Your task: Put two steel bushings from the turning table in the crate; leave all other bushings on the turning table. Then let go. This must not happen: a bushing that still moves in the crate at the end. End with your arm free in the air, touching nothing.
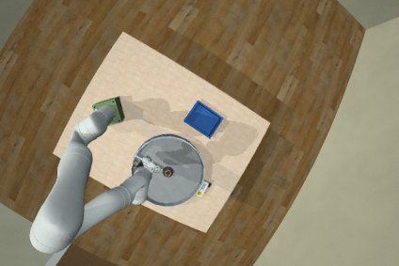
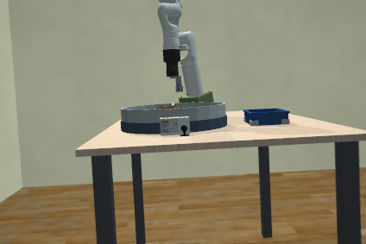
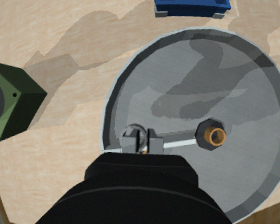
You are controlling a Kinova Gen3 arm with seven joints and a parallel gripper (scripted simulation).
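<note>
My hand is 220 mm short of the blue crate, 300 mm to the right of it and 140 mm above it.
</note>
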